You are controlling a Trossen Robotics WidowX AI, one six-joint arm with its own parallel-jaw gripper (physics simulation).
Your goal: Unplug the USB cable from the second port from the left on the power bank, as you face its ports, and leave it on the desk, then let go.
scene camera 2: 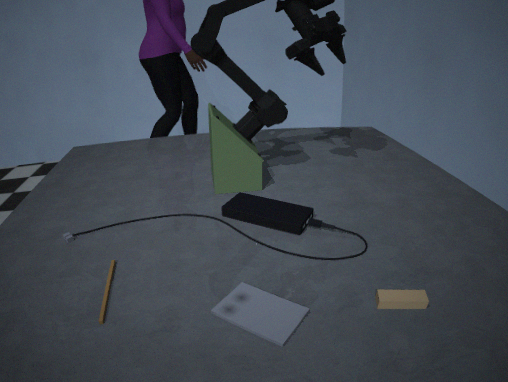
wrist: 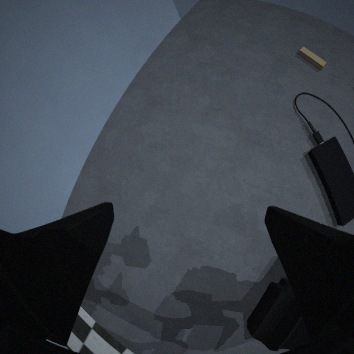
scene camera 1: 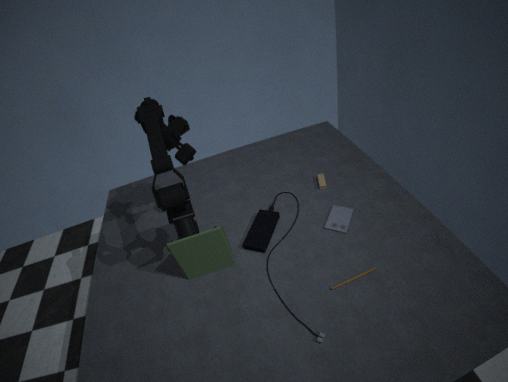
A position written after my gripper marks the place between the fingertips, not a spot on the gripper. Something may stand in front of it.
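My gripper point(scene camera 2: 334, 69), also in the wrist view point(wrist: 192, 213) and in scene camera 1 point(scene camera 1: 184, 152). Tan block point(scene camera 2: 385, 299). Pale flat card point(scene camera 2: 273, 318).
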